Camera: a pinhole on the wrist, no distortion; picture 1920 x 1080 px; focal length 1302.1 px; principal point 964.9 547.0 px. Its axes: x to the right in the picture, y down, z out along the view. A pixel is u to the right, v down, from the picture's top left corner.
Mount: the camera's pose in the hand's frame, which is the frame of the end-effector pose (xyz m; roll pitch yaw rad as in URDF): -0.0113 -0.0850 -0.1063 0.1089 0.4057 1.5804
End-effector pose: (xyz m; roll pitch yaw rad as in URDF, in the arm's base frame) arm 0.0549 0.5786 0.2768 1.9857 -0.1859 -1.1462
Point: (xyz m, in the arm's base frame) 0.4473 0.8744 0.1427
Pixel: behind the camera
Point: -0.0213 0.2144 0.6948
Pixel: outside the picture
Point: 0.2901 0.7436 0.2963
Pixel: behind the camera
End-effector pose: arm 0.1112 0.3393 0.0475 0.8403 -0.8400 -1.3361
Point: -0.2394 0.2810 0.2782
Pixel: 347.3 207.3
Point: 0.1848 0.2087 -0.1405
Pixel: behind the camera
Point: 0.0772 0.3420 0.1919
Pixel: 1223.4 96.2
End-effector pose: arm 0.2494 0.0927 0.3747 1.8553 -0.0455 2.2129
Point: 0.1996 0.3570 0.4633
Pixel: outside the picture
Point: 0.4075 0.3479 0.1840
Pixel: 328.8 317.6
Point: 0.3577 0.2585 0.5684
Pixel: 1723.7 345.2
